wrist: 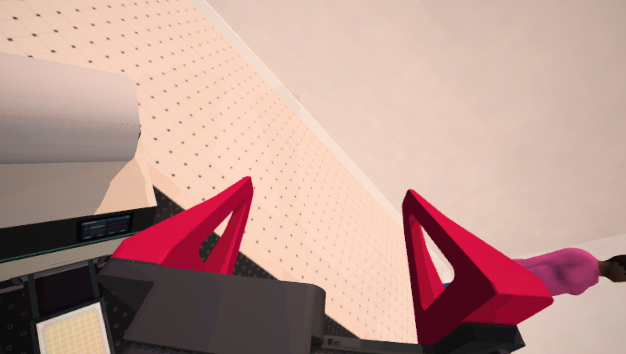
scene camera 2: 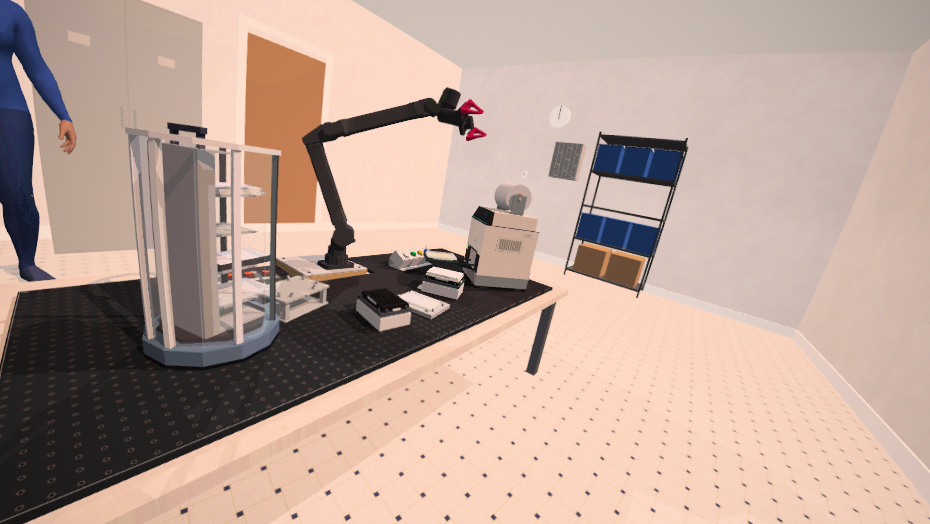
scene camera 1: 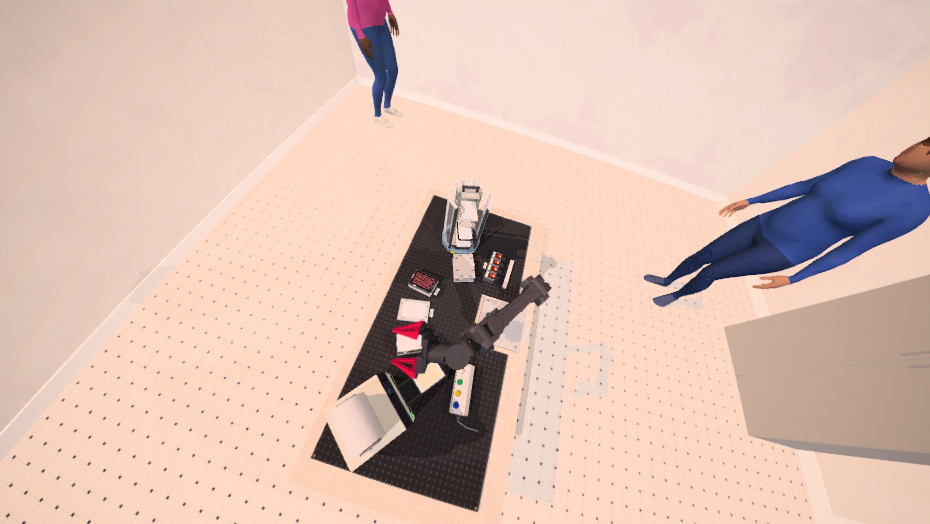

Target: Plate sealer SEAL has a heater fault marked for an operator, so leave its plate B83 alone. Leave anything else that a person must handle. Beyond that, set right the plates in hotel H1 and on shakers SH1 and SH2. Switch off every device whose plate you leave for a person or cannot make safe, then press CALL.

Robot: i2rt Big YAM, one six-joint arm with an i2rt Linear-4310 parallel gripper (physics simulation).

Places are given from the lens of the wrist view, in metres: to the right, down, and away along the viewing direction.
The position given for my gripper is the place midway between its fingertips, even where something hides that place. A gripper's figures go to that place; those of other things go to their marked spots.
my gripper (wrist: 327, 190): 0.01, 0.01, 0.15
cream plate (wrist: 86, 323): -0.41, 0.26, 0.40
grey roll (wrist: 64, 113): -0.26, -0.07, 0.23
The marked spots on the grey roll and the cream plate are 0.40 m apart.
